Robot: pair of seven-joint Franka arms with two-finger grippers.
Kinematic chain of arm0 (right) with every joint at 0, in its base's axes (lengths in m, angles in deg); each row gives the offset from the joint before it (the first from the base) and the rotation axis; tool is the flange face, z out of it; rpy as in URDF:
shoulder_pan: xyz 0 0 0.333 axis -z
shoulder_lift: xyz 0 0 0 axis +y
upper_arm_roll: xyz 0 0 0.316 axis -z
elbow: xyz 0.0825 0 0 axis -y
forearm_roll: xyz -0.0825 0 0.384 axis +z
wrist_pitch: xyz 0 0 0 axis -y
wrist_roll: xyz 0.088 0 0 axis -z
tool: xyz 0 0 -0.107 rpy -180 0 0
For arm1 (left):
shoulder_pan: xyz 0 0 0.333 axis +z
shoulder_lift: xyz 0 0 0 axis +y
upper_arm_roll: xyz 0 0 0.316 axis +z
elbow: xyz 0.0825 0 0 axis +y
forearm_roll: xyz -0.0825 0 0.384 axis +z
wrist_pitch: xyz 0 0 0 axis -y
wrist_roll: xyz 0.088 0 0 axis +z
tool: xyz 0 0 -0.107 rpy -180 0 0
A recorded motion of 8 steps. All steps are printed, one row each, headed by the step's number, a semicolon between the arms.
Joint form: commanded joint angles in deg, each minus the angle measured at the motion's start. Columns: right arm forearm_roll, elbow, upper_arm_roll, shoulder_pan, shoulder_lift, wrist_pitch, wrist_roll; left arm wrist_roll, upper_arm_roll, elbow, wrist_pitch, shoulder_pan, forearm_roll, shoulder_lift.
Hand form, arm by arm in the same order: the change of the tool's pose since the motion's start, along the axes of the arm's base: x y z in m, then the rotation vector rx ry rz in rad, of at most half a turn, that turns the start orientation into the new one. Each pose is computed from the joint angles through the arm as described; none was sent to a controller.
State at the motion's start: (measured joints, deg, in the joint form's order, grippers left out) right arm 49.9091 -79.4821 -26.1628 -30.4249 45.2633 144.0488 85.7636; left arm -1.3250 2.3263 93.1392 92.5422 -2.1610 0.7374 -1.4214
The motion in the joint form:
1: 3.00 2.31 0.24 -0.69 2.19 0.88 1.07; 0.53 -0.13 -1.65 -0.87 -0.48 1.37 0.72
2: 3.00 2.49 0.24 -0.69 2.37 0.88 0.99; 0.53 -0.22 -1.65 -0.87 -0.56 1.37 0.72
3: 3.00 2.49 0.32 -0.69 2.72 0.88 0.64; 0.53 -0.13 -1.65 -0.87 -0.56 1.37 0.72
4: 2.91 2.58 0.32 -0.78 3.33 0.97 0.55; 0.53 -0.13 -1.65 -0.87 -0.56 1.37 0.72
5: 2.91 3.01 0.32 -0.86 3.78 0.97 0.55; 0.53 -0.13 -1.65 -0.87 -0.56 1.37 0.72
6: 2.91 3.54 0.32 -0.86 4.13 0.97 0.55; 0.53 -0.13 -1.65 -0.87 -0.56 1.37 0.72
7: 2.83 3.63 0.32 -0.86 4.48 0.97 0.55; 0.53 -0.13 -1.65 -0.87 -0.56 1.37 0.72
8: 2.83 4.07 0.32 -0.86 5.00 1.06 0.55; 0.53 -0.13 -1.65 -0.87 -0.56 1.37 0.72
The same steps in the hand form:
1: 0.0057 0.0049 -0.0096 0.0263 0.0526 -0.0528; 0.0029 -0.0035 0.0055 0.0243 -0.0013 -0.0015
2: 0.0064 0.0049 -0.0104 0.0272 0.0522 -0.0530; 0.0029 -0.0052 0.0055 0.0243 -0.0014 -0.0045
3: 0.0068 0.0043 -0.0151 0.0241 0.0518 -0.0507; 0.0029 -0.0043 0.0055 0.0243 -0.0014 -0.0029
4: 0.0061 0.0049 -0.0221 0.0192 0.0565 -0.0495; 0.0029 -0.0043 0.0055 0.0243 -0.0014 -0.0029
5: 0.0069 0.0058 -0.0244 0.0204 0.0586 -0.0506; 0.0029 -0.0043 0.0055 0.0243 -0.0014 -0.0029
6: 0.0090 0.0061 -0.0247 0.0239 0.0581 -0.0535; 0.0029 -0.0043 0.0055 0.0243 -0.0014 -0.0029
7: 0.0092 0.0060 -0.0284 0.0212 0.0612 -0.0534; 0.0029 -0.0043 0.0055 0.0243 -0.0014 -0.0029
8: 0.0109 0.0061 -0.0315 0.0219 0.0633 -0.0573; 0.0029 -0.0043 0.0055 0.0243 -0.0014 -0.0029

